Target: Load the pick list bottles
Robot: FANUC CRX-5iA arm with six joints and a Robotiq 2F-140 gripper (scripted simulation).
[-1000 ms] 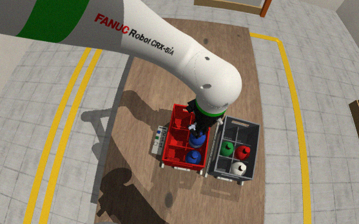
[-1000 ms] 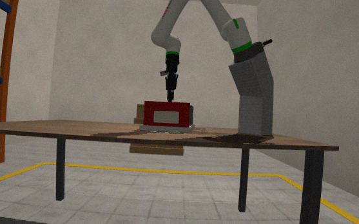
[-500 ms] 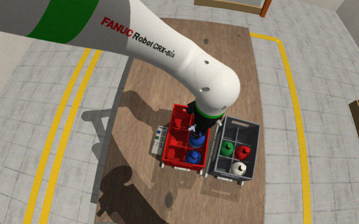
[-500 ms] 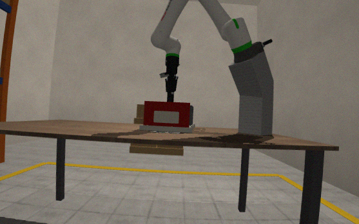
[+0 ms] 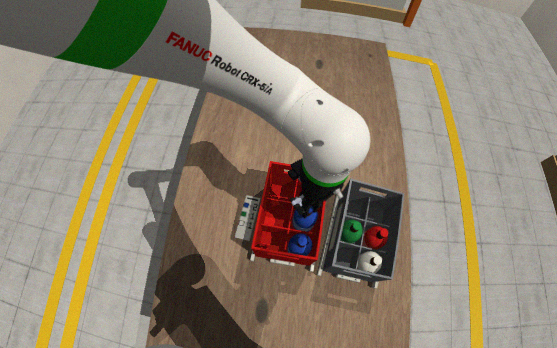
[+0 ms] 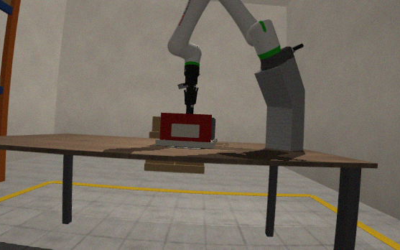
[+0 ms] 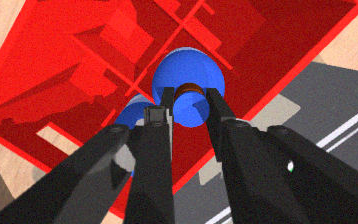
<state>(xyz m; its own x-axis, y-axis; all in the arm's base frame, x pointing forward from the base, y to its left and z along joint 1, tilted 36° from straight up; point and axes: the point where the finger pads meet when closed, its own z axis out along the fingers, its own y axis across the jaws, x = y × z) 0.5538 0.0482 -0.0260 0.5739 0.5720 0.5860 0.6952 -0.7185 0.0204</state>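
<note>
The green-label bottle lies 15 cm to the right of my hand, 12 cm below it and 1 cm ahead of it. From my hand the other things lie so: grey crate (19 cm to the right, 12 cm below, 2 cm ahead); red crate (12 cm below, 4 cm to the left, 1 cm behind); blue-label bottle (8 cm below).
</note>
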